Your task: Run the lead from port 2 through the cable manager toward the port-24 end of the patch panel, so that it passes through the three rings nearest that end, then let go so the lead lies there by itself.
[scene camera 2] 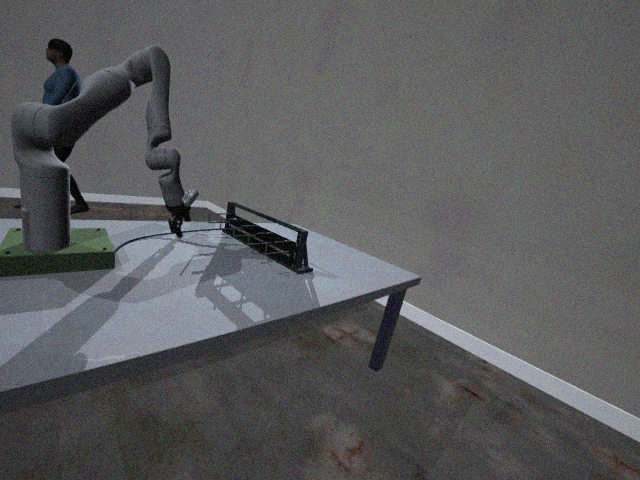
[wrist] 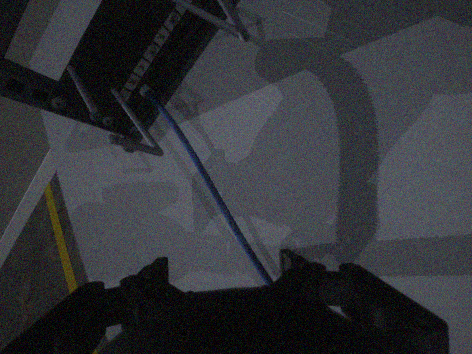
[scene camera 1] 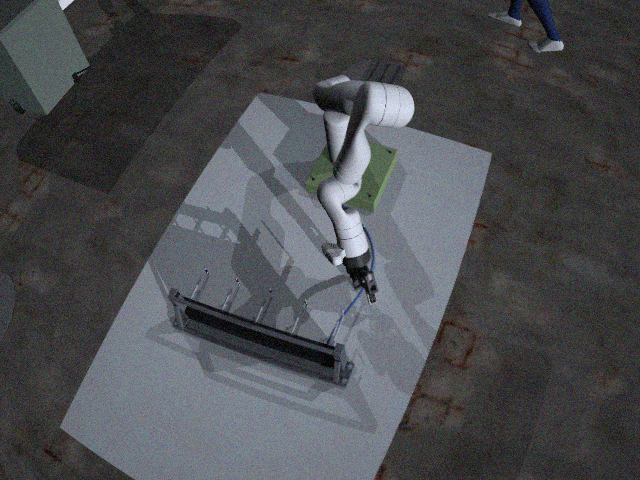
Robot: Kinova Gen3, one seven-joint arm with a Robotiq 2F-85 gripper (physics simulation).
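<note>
The blue lead (scene camera 1: 372,250) (scene camera 2: 147,236) (wrist: 207,182) runs from a port near the right end of the patch panel (scene camera 1: 258,334) (wrist: 110,40) in scene camera 1 and curves back toward the robot base. My gripper (scene camera 1: 371,298) (scene camera 2: 178,235) (wrist: 225,266) is open, low over the table in front of the panel's port-2 end. In the wrist view the lead passes between the fingertips, close to the right one, and goes out of sight under the gripper body. Its height against the fingertips is unclear. The cable manager's rings (scene camera 1: 263,306) stand along the panel's front; the end ring (wrist: 135,120) is beside the plug.
The green base plate (scene camera 1: 385,165) (scene camera 2: 56,260) carries the arm at the back of the table (scene camera 1: 155,413) (scene camera 2: 361,273). A person (scene camera 1: 540,20) (scene camera 2: 62,85) stands beyond the table. A pale grey box-like object (scene camera 1: 46,56) stands on the floor at the upper left of scene camera 1.
</note>
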